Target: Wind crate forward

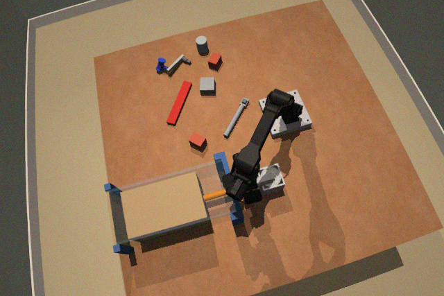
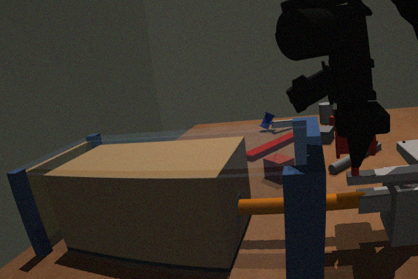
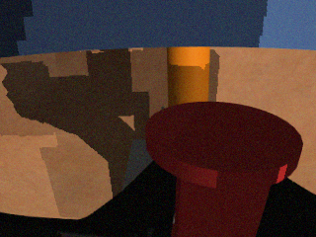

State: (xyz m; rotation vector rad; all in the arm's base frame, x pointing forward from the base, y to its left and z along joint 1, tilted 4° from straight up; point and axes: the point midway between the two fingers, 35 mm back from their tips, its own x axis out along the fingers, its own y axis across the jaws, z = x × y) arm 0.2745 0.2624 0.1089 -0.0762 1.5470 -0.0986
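The winch handle is 4 cm behind my gripper tip and 1 cm below it. Round my gripper tip: red knob 2 cm above; then grey winch 12 cm behind, 8 cm below, 1 cm to the right; then blue frame 6 cm ahead, 1 cm below.
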